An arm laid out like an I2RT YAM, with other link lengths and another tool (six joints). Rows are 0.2 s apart.
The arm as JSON. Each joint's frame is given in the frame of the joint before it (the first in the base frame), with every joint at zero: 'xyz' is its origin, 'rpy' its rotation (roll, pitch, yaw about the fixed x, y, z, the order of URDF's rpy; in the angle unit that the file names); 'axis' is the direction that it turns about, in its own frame. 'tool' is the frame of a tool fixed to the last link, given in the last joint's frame.
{
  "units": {
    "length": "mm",
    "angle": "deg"
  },
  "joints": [
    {
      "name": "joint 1",
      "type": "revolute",
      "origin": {
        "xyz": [
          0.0,
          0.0,
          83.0
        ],
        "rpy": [
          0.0,
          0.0,
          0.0
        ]
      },
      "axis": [
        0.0,
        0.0,
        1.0
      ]
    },
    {
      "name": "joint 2",
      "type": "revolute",
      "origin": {
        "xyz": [
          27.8,
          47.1,
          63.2
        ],
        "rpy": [
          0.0,
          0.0,
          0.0
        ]
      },
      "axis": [
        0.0,
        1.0,
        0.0
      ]
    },
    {
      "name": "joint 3",
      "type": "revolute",
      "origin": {
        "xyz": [
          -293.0,
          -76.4,
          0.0
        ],
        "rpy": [
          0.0,
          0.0,
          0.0
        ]
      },
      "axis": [
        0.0,
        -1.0,
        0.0
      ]
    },
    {
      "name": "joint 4",
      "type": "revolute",
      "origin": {
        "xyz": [
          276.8,
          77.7,
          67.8
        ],
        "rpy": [
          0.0,
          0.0,
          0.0
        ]
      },
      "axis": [
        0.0,
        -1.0,
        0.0
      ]
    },
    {
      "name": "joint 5",
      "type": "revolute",
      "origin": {
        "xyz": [
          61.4,
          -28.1,
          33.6
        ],
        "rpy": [
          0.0,
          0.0,
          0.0
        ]
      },
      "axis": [
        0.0,
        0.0,
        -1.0
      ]
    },
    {
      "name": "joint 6",
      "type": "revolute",
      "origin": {
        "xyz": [
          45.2,
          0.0,
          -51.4
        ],
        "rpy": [
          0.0,
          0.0,
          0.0
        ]
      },
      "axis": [
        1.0,
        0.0,
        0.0
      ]
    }
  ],
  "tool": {
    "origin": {
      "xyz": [
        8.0,
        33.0,
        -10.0
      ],
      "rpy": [
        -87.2,
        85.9,
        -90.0
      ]
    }
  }
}
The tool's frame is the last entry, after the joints.
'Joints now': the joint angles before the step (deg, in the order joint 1, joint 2, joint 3, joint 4, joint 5, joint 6). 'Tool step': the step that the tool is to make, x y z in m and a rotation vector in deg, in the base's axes. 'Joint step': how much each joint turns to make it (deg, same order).
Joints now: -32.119, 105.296, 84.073, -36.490, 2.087, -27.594
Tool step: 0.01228, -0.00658, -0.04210, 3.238, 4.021, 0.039
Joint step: 0.045, 6.273, 0.065, 1.071, -0.524, 0.306
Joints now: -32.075, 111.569, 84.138, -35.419, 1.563, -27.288
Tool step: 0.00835, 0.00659, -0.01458, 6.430, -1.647, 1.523
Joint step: 0.481, 2.514, 0.001, 0.567, -6.142, 1.858
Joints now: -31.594, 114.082, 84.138, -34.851, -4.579, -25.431
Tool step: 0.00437, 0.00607, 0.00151, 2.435, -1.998, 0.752
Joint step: 0.590, 0.044, 0.001, 0.611, -2.885, 1.202
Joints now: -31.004, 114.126, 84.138, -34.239, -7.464, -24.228
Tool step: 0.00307, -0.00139, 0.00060, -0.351, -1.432, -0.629
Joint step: 0.000, 0.000, 0.000, 1.508, -0.110, 0.764
